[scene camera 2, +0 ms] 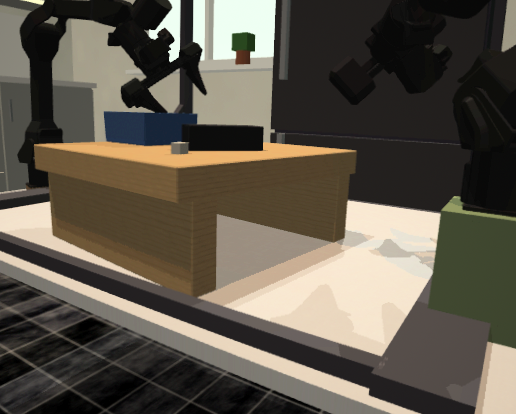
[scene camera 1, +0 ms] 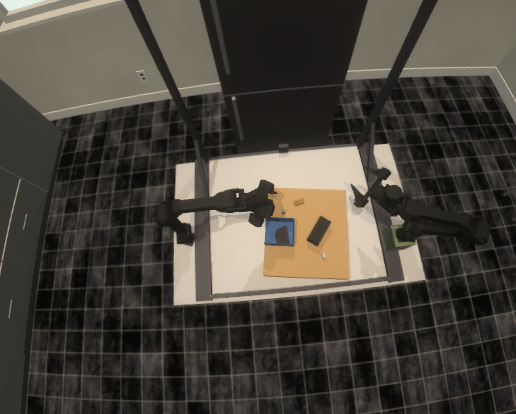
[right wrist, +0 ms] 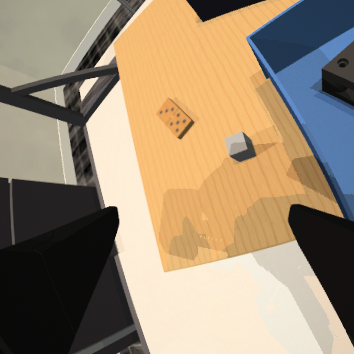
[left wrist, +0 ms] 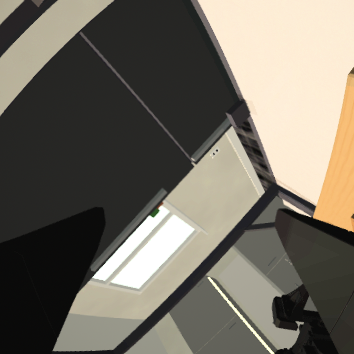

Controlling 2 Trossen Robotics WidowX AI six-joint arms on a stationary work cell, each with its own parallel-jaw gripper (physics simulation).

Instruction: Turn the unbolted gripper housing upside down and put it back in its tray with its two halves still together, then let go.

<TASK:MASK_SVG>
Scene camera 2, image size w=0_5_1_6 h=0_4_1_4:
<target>my left gripper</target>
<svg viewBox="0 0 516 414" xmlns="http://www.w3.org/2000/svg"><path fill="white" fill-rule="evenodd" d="M453 53L448 46L441 44L410 46L406 48L395 47L389 44L381 33L381 19L371 28L374 34L365 41L365 44L370 48L372 58L361 67L353 58L347 56L330 71L329 81L351 105L357 105L375 89L376 86L372 78L383 69L389 75L394 72L408 93L422 93L427 91L443 76L443 72L447 69L445 64ZM437 13L433 22L434 37L446 26L445 16Z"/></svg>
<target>my right gripper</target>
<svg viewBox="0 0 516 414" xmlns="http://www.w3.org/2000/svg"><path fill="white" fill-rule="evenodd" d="M202 47L192 41L179 49L178 58L170 62L170 53L168 51L171 50L170 45L175 42L175 38L166 27L158 31L156 39L146 37L138 41L131 48L129 56L134 61L134 65L137 68L139 67L146 78L139 81L135 77L121 86L121 98L128 108L135 106L136 108L143 107L155 113L168 113L152 96L148 88L180 67L186 70L186 75L206 96L207 91L198 68L203 51Z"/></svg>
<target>black block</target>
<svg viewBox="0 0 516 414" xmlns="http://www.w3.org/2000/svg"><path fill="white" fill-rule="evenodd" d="M182 124L182 142L189 143L189 151L263 151L264 127Z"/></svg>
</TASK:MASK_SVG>
